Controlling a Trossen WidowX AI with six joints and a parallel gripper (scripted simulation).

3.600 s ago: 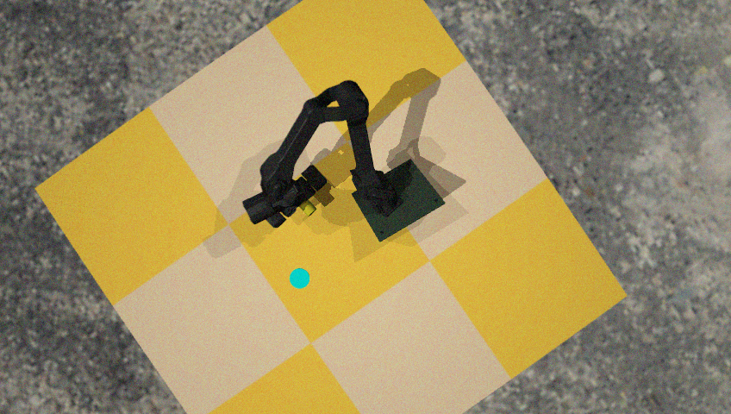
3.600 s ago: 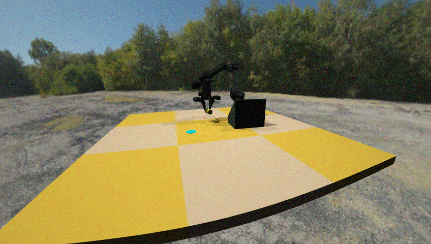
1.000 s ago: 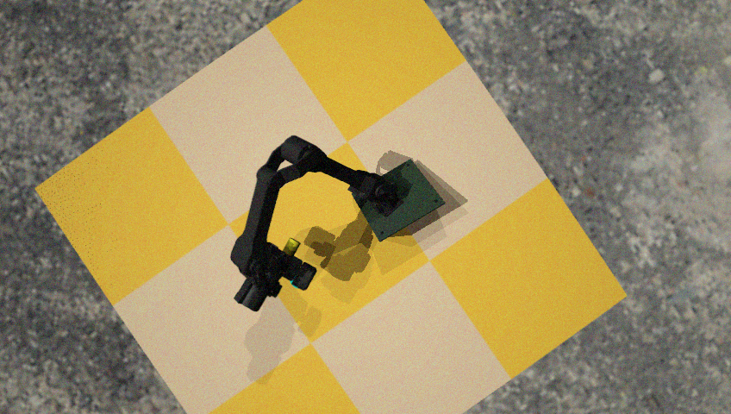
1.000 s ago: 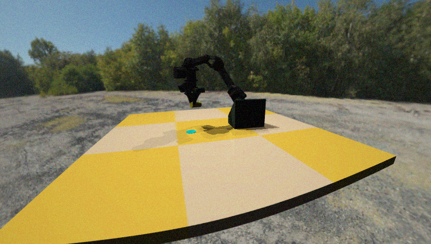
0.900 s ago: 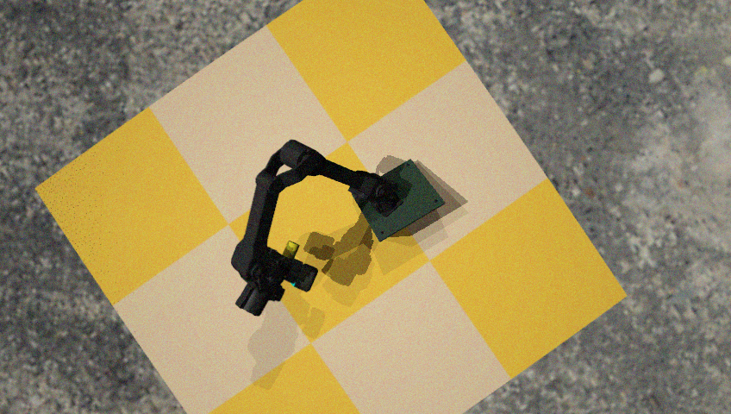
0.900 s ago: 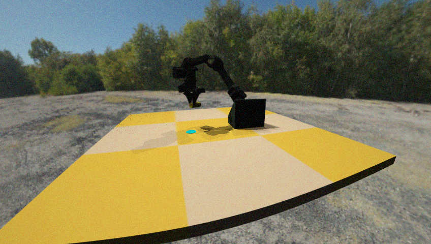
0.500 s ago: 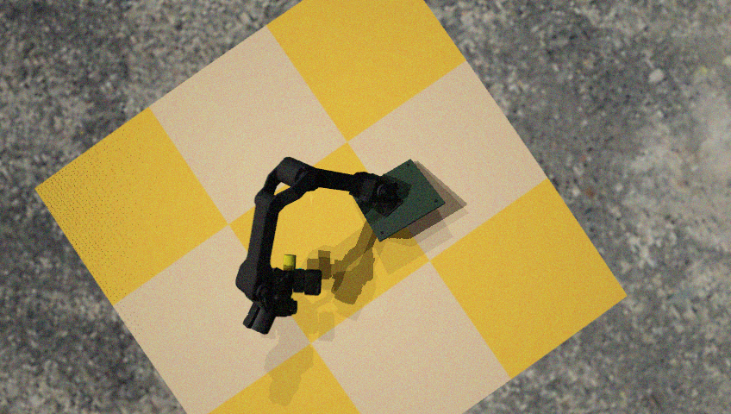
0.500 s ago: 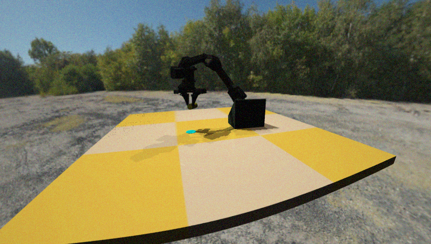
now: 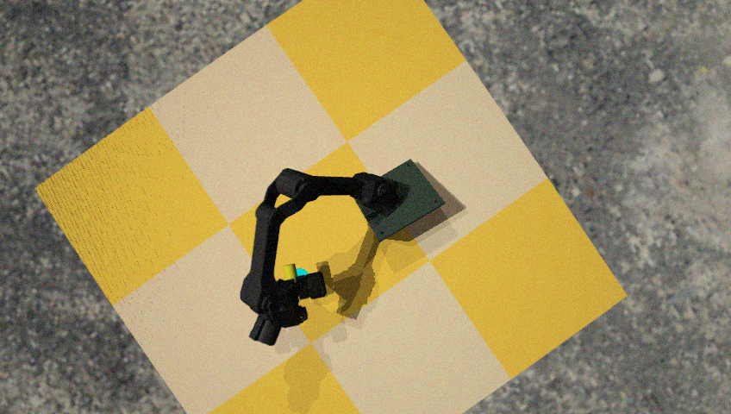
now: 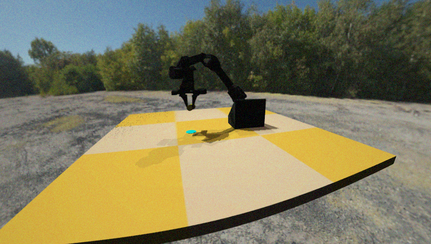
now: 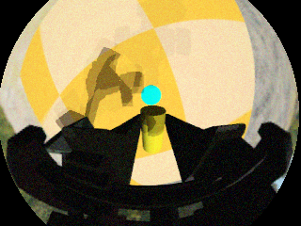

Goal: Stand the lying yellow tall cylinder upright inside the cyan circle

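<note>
Right now my gripper tip is 140 mm above the cyan circle. The rest, counted from my gripper tip: yellow tall cylinder: 20 mm to the right, 10 mm behind.
</note>
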